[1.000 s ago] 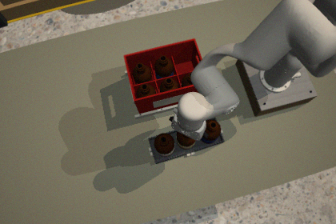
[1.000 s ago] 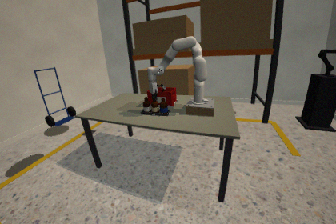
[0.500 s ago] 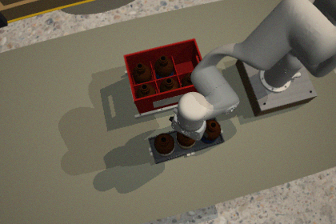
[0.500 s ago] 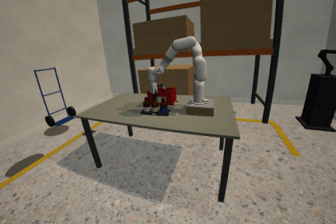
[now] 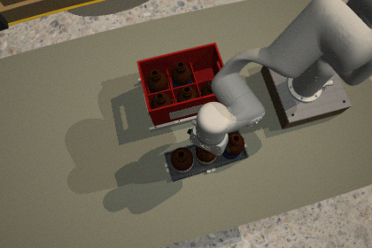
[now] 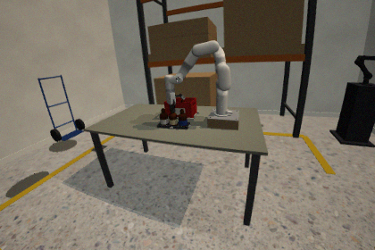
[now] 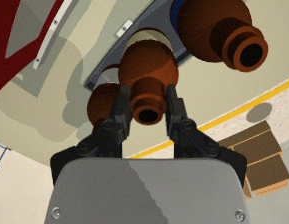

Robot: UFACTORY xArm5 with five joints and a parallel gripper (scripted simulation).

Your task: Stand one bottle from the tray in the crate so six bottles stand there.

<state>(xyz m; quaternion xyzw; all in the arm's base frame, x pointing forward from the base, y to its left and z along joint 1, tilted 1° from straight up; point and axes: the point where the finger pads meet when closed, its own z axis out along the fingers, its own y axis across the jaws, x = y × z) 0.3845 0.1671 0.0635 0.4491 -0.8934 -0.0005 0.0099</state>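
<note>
The dark tray lies 14 cm below my hand. Round my hand: crate 4 cm ahead, 23 cm to the right, 7 cm below.
</note>
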